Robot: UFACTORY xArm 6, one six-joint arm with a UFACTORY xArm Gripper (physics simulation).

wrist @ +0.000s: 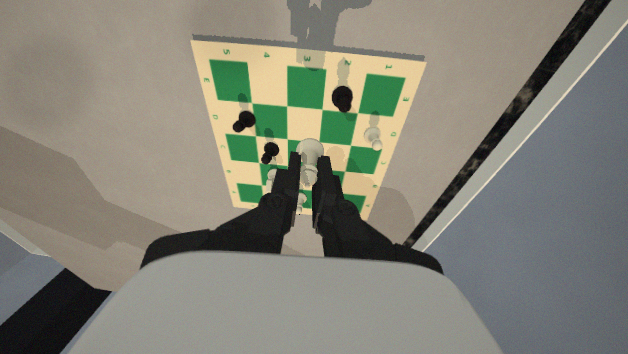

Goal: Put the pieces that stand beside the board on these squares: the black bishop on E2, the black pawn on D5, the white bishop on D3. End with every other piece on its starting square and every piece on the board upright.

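Places are measured from the arm's base along level axes (x ahead, y left, z up), in metres.
Pixels of known places: gripper, fingertip midpoint: (306, 171).
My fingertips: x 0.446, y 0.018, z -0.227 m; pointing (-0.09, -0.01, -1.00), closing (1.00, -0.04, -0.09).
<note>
Behind a point stands the place of what it marks.
My gripper (306, 171) {z -0.227, x 0.446, y 0.018 m} is shut on the white bishop (310, 147) {z -0.237, x 0.446, y 0.031 m}, wide base away from the camera. It holds the bishop above the middle of the board (280, 56) {z -0.318, x 0.406, y 0.079 m}, in front of the C3 area in this view. The black bishop (342, 96) {z -0.301, x 0.469, y 0.056 m} stands upright on E2, near the board's top edge in the view. The black pawn (246, 119) {z -0.308, x 0.372, y 0.018 m} stands upright on D5 at the left. Square D3 shows as a cream square just beyond the held bishop. The fingers and the bishop hide part of rows C, B and A.
Another black piece (271, 149) {z -0.309, x 0.399, y -0.015 m} stands on C4, left of the fingers. A white pawn (372, 135) {z -0.308, x 0.510, y 0.020 m} stands on D1 at the right. A white piece (271, 175) {z -0.309, x 0.398, y -0.053 m} on B4 is partly hidden by the left finger; another white piece (301, 199) {z -0.309, x 0.440, y -0.090 m} shows between the fingers near A3.
</note>
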